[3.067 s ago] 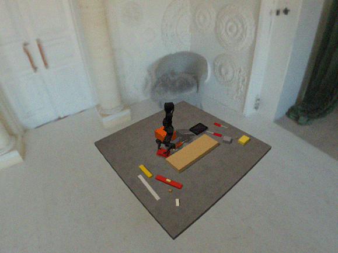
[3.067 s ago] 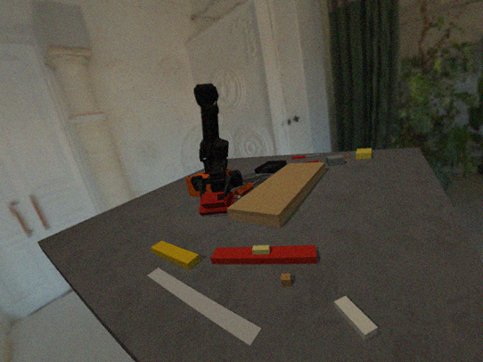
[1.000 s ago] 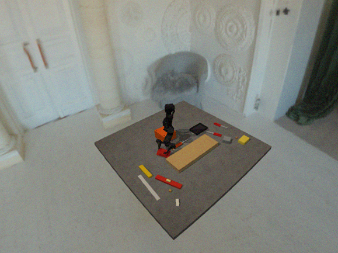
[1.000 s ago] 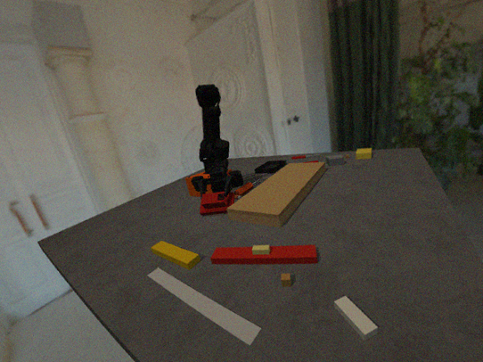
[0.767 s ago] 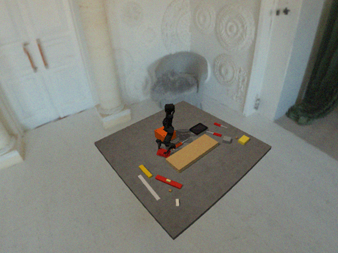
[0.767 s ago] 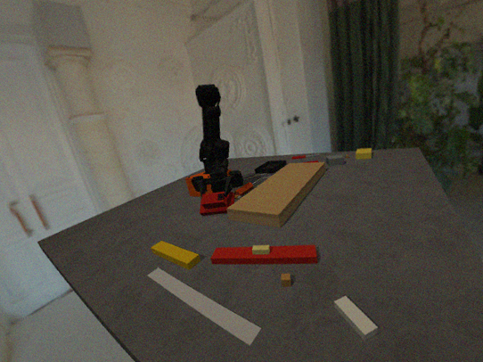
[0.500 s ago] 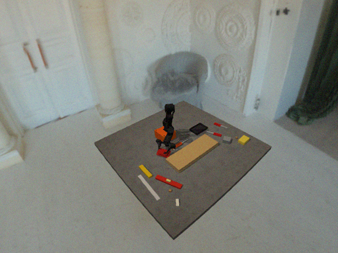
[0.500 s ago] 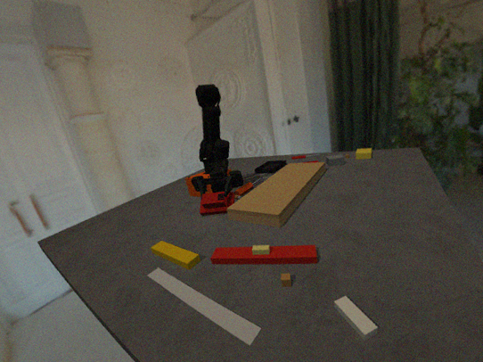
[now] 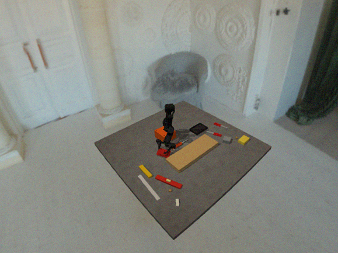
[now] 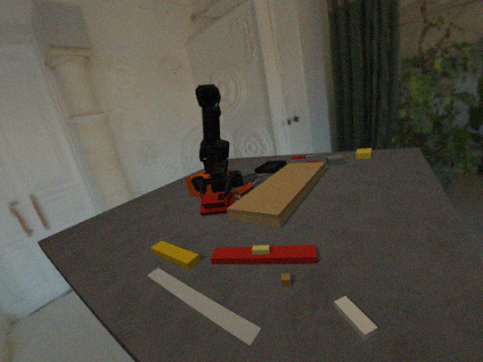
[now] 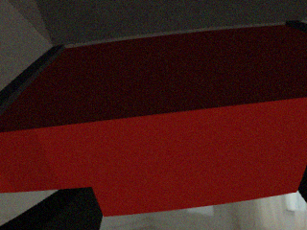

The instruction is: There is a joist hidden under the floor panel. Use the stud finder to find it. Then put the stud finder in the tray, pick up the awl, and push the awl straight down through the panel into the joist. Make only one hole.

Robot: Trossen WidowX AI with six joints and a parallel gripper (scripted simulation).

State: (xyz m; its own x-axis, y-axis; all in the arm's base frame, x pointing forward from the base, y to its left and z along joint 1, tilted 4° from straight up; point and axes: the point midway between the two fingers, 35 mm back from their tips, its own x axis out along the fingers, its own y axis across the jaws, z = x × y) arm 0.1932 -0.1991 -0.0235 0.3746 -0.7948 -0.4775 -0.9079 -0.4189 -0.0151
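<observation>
The red stud finder lies 10 mm ahead of my gripper tip, 10 mm to the left of it and 10 mm below it. Round my gripper tip: red level 260 mm ahead, 150 mm to the right, 50 mm below; then yellow bar 50 mm ahead, 230 mm to the right, 50 mm below; then orange-handled awl 10 mm behind, 260 mm to the left, 50 mm below.
</observation>
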